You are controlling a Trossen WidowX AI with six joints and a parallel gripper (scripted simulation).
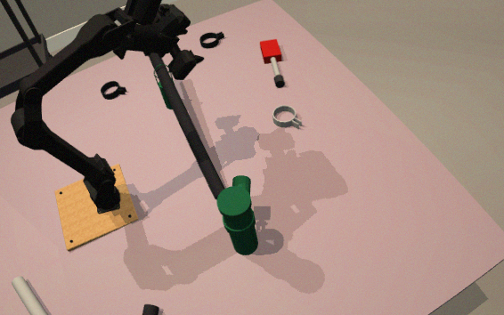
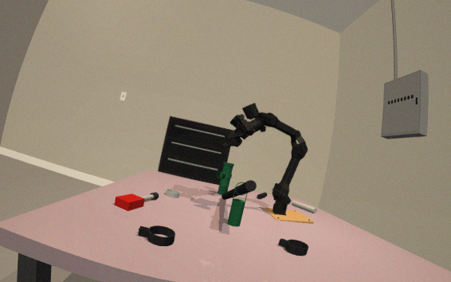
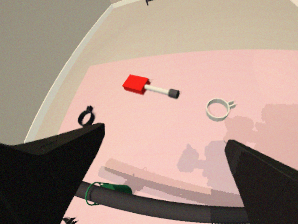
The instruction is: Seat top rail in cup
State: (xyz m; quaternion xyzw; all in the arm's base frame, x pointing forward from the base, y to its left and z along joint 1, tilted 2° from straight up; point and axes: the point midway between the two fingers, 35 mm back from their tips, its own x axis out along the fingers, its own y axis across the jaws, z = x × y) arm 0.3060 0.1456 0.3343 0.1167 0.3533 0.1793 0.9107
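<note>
Now: gripper tip 1 cm short of the green rail-end cup, 32 cm to the left of it and 18 cm above it. Also, from my gripper tip: white tube (56 cm behind, 42 cm to the right, 29 cm below); loop cap (11 cm behind, 15 cm to the left, 20 cm below); small dark piece (28 cm behind, 56 cm to the right, 29 cm below).
</note>
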